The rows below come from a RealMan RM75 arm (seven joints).
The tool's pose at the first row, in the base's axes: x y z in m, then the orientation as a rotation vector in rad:
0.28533 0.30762 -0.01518 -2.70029 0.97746 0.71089
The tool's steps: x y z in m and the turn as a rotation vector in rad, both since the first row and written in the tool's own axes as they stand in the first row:
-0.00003 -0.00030 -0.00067 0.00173 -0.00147 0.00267
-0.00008 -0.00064 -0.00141 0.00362 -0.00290 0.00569
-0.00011 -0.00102 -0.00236 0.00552 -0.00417 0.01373
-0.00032 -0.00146 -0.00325 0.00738 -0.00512 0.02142
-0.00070 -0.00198 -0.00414 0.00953 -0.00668 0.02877
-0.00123 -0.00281 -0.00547 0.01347 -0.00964 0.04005
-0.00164 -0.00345 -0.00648 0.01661 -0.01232 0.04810
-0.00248 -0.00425 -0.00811 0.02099 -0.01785 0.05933
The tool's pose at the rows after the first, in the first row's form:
0.28575 0.30765 -0.01458 -2.69710 0.98107 0.71209
0.28622 0.30770 -0.01391 -2.69369 0.98520 0.71320
0.28680 0.30770 -0.01307 -2.68882 0.99646 0.71502
0.28727 0.30786 -0.01219 -2.68426 1.00728 0.71637
0.28768 0.30819 -0.01122 -2.67913 1.01748 0.71824
0.28836 0.30869 -0.00979 -2.67030 1.03302 0.72137
0.28888 0.30908 -0.00871 -2.66331 1.04397 0.72409
0.28944 0.30963 -0.00687 -2.65238 1.05876 0.73013

